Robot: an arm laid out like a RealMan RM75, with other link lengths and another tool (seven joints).
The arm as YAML. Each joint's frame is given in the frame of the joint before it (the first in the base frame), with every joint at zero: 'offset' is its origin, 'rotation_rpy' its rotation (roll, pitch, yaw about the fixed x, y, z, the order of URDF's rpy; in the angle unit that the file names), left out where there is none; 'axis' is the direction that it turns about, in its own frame. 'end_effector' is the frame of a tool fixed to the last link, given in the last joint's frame.
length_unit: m
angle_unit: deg
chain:
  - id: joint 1
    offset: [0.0, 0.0, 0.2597]
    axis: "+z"
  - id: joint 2
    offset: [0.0, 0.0, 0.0]
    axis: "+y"
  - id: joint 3
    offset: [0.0, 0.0, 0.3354]
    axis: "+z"
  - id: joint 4
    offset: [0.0, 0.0, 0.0]
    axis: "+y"
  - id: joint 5
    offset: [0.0, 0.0, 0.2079]
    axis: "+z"
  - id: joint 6
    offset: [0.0, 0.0, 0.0]
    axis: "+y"
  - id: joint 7
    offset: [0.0, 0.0, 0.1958]
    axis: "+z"
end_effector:
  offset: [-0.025, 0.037, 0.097]
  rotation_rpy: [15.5, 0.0, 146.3]
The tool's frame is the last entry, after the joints.
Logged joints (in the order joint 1, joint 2, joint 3, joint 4, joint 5, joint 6, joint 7), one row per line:
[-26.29 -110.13 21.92 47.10 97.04 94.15 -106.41]
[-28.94 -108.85 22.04 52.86 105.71 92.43 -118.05]
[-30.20 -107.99 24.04 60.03 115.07 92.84 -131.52]
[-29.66 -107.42 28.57 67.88 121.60 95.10 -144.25]
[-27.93 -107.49 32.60 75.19 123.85 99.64 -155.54]
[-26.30 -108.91 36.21 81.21 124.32 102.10 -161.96]
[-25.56 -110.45 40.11 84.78 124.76 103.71 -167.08]
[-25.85 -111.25 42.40 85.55 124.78 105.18 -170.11]
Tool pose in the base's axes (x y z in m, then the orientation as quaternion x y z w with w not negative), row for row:
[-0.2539 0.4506 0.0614 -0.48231 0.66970 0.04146 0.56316]
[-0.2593 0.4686 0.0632 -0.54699 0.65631 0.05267 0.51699]
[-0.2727 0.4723 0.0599 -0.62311 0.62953 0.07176 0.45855]
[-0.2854 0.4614 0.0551 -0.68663 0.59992 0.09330 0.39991]
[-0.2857 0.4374 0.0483 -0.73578 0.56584 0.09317 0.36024]
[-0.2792 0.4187 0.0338 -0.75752 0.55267 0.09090 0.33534]
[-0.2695 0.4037 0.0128 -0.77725 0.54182 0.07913 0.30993]
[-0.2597 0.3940 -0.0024 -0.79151 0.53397 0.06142 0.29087]
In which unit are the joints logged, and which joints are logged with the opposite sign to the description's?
The joints are logged in degrees. Opposite sign: none.
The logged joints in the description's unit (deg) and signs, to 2 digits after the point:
[-26.29 -110.13 21.92 47.10 97.04 94.15 -106.41]
[-28.94 -108.85 22.04 52.86 105.71 92.43 -118.05]
[-30.20 -107.99 24.04 60.03 115.07 92.84 -131.52]
[-29.66 -107.42 28.57 67.88 121.60 95.10 -144.25]
[-27.93 -107.49 32.60 75.19 123.85 99.64 -155.54]
[-26.30 -108.91 36.21 81.21 124.32 102.10 -161.96]
[-25.56 -110.45 40.11 84.78 124.76 103.71 -167.08]
[-25.85 -111.25 42.40 85.55 124.78 105.18 -170.11]

